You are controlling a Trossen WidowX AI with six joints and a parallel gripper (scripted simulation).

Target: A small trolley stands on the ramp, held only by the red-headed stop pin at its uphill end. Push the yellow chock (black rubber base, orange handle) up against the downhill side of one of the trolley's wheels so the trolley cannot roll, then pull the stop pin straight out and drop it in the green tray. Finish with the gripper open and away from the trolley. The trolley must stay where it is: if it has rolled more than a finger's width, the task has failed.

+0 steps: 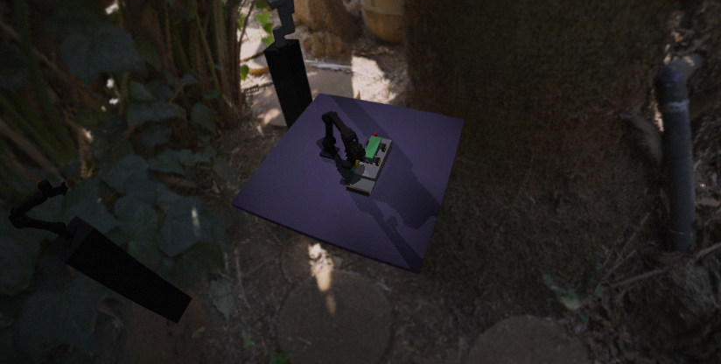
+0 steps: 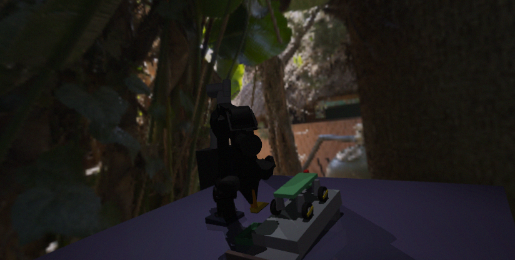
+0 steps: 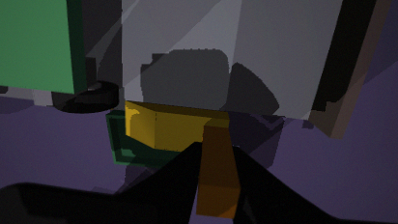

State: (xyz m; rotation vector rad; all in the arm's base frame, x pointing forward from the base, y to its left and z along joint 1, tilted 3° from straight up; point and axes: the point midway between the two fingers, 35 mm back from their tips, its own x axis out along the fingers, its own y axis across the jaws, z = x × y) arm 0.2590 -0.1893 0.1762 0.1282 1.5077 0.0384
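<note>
Right now the stop pin is 6 cm ahead of my gripper tip, 28 cm to the left of it and 1 cm below it. From my gripper tip the other things lie so: brown strip 5 cm ahead, 11 cm to the right, 11 cm below; then yellow chock 2 cm to the left, 1 cm below; then green-decked trolley 7 cm ahead, 16 cm to the left, 3 cm below.
</note>
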